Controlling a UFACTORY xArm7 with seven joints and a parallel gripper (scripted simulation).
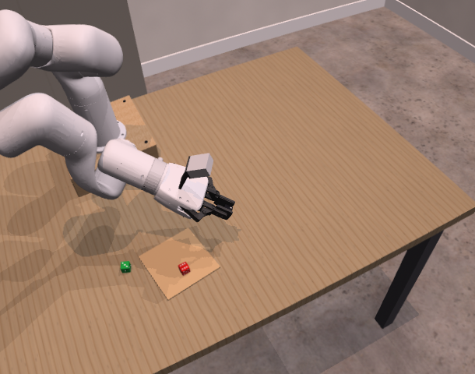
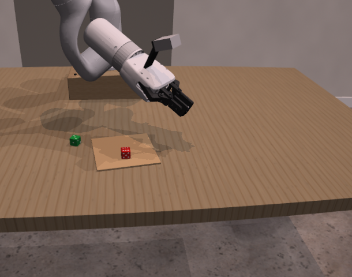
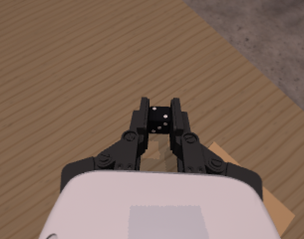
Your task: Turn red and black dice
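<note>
Now: hand 2 cm short of the tan mat, 13 cm to the left of it and 11 cm above it. Round my hand: red die 5 cm ahead, 13 cm to the right, 10 cm below; then green die 2 cm behind, 25 cm to the right, 10 cm below; then black die 1 cm to the left, 1 cm below.
</note>
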